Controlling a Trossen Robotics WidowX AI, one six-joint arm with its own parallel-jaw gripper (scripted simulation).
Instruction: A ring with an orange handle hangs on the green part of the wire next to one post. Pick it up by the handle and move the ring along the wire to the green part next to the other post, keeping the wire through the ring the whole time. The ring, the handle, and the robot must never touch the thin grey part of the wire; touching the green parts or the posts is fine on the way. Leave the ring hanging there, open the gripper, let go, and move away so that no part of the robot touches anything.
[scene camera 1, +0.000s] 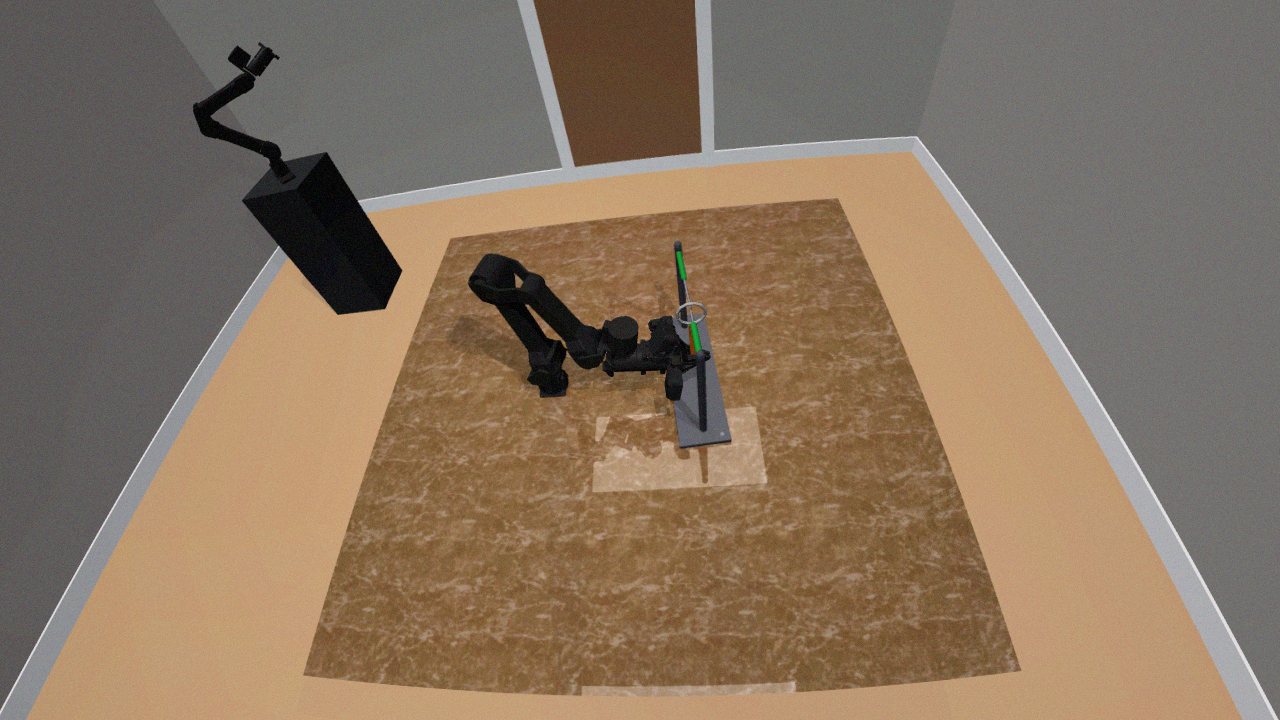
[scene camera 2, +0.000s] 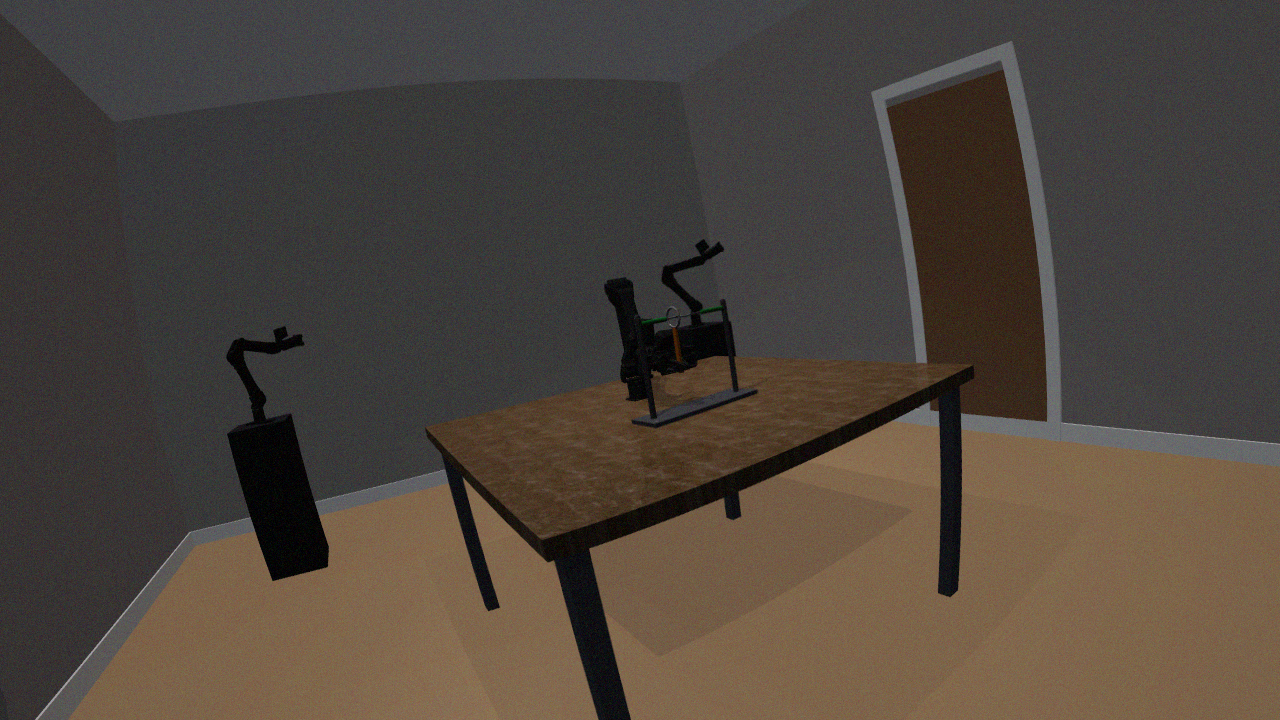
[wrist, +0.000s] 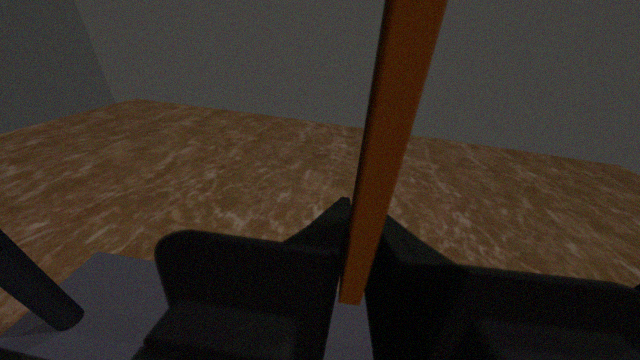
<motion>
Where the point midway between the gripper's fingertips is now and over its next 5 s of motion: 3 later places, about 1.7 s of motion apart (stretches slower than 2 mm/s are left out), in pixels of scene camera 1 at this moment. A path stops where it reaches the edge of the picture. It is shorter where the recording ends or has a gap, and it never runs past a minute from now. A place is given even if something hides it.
The gripper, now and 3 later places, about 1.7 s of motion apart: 709, 355; 705, 335; 701, 320; 691, 319
</motion>
